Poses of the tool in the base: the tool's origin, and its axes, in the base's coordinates. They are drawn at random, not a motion.
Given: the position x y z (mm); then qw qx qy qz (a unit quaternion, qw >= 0).
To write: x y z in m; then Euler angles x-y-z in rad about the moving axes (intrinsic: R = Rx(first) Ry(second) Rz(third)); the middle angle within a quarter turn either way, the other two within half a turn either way. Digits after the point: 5 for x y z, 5 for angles.
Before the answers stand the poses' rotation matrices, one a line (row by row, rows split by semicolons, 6 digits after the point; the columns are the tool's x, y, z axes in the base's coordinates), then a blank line. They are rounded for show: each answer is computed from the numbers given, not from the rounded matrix.
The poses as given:
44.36 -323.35 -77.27 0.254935 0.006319 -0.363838 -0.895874
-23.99 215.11 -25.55 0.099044 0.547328 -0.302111 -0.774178
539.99 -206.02 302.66 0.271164 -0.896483 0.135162 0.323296
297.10 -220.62 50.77 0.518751 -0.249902 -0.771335 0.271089
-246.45 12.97 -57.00 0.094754 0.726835 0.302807 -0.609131
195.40 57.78 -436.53 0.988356 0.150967 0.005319 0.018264
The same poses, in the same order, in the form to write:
-0.869936 0.452181 -0.196832; -0.461377 -0.605260 0.648684; 0.174188 0.655128 0.735164
-0.381245 -0.177352 -0.907303; -0.484063 -0.797839 0.359356; -0.787614 0.576194 0.218322
0.754422 -0.417673 -0.506356; -0.067008 -0.816403 0.573582; -0.652960 -0.398793 -0.643900
-0.336893 0.104261 -0.935752; 0.666771 0.728120 -0.158927; 0.664770 -0.677474 -0.314817
0.074535 0.555617 -0.828091; 0.324746 -0.798659 -0.506639; -0.942860 -0.231157 -0.239962
0.999276 -0.034497 0.016029; 0.037709 0.953751 -0.298224; -0.005000 0.298612 0.954361

0.04436 -0.32335 -0.07727 -0.72299 -0.19813 -2.66224
-0.02399 0.21511 -0.02555 -1.02485 -1.13682 2.70618
0.53999 -0.20602 0.30266 -2.41389 -0.53095 0.50563
0.29710 -0.22062 0.05077 2.67409 -1.21039 -2.84146
-0.24645 0.01297 -0.05700 2.01313 -0.97569 -1.43744
0.19540 0.05778 -0.43653 0.30287 0.01603 0.03451

